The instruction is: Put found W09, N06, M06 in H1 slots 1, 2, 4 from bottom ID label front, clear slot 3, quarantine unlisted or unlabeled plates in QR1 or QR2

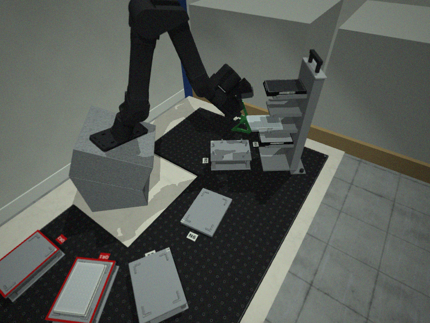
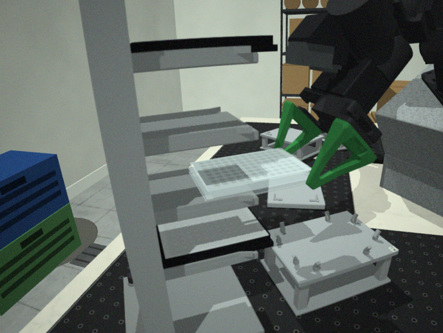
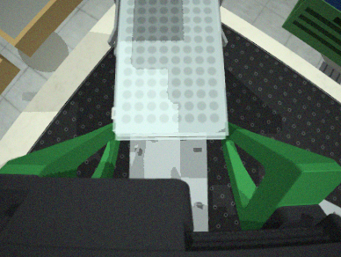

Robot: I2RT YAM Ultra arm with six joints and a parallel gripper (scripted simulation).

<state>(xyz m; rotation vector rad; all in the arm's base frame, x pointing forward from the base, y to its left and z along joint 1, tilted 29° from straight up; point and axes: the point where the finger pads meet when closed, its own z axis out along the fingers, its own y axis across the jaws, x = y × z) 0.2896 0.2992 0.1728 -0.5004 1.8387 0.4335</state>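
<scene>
My hand is 50 mm short of the clear plate and 40 mm to the right of it. From my hand the other things lie so: plate hotel H1: 160 mm ahead, 110 mm to the left, 10 mm above; then H1 tag: 190 mm below, 120 mm to the left, 10 mm behind; then regrip nest RG: 130 mm below, 50 mm behind, 30 mm to the right.
</scene>
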